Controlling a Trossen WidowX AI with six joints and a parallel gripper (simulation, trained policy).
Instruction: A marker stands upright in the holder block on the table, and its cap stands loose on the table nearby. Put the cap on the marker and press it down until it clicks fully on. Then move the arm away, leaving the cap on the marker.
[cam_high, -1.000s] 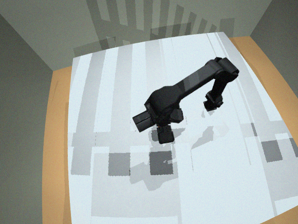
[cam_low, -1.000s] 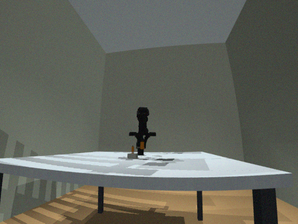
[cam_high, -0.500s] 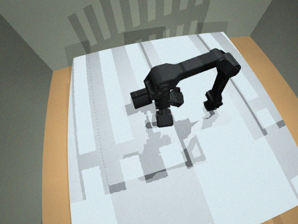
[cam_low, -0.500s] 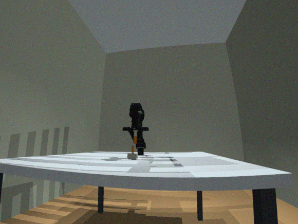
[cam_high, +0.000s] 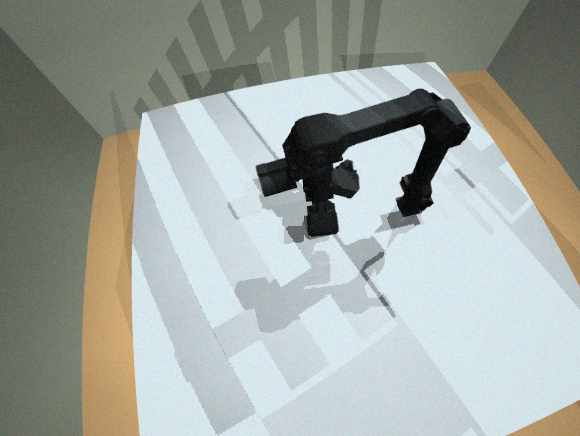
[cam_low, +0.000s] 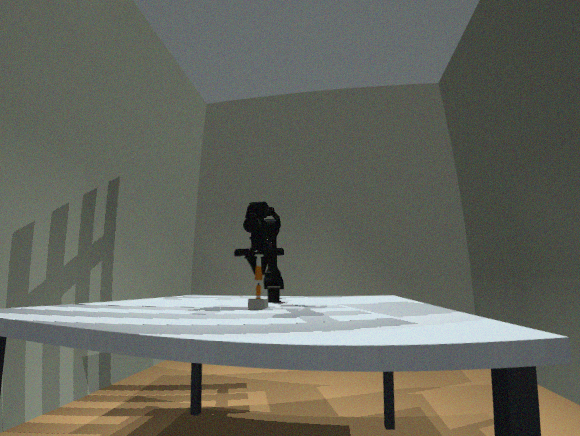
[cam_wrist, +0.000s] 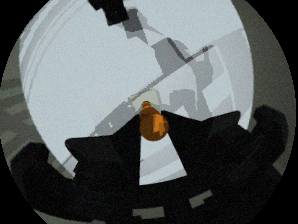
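Right now the orange marker is 50 mm below my gripper tip. From my gripper tip the other things lie so: orange-yellow cap 10 mm above; then holder block 110 mm below.
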